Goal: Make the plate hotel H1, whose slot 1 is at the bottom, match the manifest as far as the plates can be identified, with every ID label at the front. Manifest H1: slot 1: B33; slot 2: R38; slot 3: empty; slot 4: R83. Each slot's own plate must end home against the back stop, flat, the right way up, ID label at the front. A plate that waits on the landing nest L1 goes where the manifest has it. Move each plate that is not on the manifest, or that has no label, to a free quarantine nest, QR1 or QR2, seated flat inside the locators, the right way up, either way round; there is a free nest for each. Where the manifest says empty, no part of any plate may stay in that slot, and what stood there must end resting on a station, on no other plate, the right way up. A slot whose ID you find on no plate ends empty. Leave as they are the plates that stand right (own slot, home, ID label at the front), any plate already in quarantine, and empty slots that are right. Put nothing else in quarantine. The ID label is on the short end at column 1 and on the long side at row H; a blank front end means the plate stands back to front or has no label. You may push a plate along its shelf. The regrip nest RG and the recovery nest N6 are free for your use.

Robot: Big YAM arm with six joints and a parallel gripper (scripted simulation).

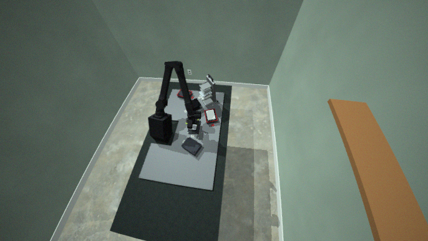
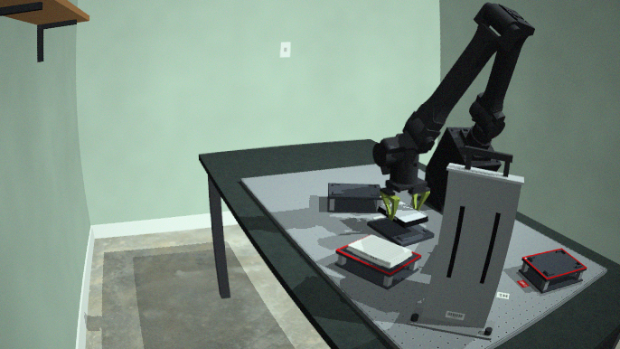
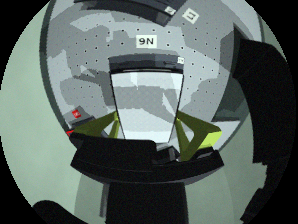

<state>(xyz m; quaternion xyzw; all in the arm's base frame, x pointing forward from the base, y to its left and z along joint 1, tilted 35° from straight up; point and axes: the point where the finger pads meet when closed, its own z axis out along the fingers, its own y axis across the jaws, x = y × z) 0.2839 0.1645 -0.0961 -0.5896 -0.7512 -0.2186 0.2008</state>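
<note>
Now: the N6 label 110 mm to the right of my hand, 50 mm below it and 20 mm ahead of it. From my hand the other things lie so: plate: 380 mm to the left, 100 mm above, 10 mm ahead; plate hotel H1: 440 mm to the left, 100 mm above, 60 mm ahead.
</note>
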